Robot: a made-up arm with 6 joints. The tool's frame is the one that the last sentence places.
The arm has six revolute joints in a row. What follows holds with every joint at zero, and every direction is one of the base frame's.
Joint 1 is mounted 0.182 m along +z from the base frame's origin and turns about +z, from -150 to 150 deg.
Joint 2 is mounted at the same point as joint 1 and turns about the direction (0.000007, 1, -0.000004), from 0 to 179.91 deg.
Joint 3 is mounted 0.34 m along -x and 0.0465 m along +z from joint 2 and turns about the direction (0.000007, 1, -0.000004), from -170 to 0 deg.
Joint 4 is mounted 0.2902 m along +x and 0.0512 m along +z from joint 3 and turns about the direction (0.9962, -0.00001, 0.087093), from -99.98 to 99.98 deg.
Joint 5 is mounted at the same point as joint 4 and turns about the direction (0.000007, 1, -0.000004), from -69.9 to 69.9 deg.
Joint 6 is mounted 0.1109 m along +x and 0.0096 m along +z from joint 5 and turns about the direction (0.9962, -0.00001, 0.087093), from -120 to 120 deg.
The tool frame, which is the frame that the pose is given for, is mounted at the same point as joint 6; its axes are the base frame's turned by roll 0, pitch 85 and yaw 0 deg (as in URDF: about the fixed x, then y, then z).
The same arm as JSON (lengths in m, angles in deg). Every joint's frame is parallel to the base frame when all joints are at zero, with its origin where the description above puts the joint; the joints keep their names.
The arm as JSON. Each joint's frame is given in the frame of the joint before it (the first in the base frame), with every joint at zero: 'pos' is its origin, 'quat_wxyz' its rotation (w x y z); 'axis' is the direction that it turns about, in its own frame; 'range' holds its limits. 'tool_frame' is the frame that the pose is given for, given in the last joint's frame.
{"length_unit": "m", "angle_unit": "deg", "joints": [
  {"joint": "joint 1", "pos": [0.0, 0.0, 0.182], "quat_wxyz": [1.0, 0.0, 0.0, 0.0], "axis": "+z", "range": [-150.0, 150.0]},
  {"joint": "joint 2", "pos": [0.0, 0.0, 0.0], "quat_wxyz": [1.0, 0.0, 0.0, 0.0], "axis": "+y", "range": [0.0, 179.91]},
  {"joint": "joint 3", "pos": [-0.34, 0.0, 0.0465], "quat_wxyz": [1.0, 0.0, 0.0, 0.0], "axis": "+y", "range": [-170.0, 0.0]},
  {"joint": "joint 4", "pos": [0.2902, 0.0, 0.0512], "quat_wxyz": [1.0, 0.0, 0.0, 0.0], "axis": [0.9962, 0.0, 0.0871], "range": [-99.98, 99.98]},
  {"joint": "joint 5", "pos": [0.0, 0.0, 0.0], "quat_wxyz": [1.0, 0.0, 0.0, 0.0], "axis": "+y", "range": [-69.9, 69.9]},
  {"joint": "joint 6", "pos": [0.1109, 0.0, 0.0096], "quat_wxyz": [1.0, 0.0, 0.0, 0.0], "axis": [0.9962, 0.0, 0.0871], "range": [-120.0, 120.0]}
], "tool_frame": {"pos": [0.0, 0.0, 0.0], "quat_wxyz": [0.737277, 0.0, 0.67559, 0.0]}}

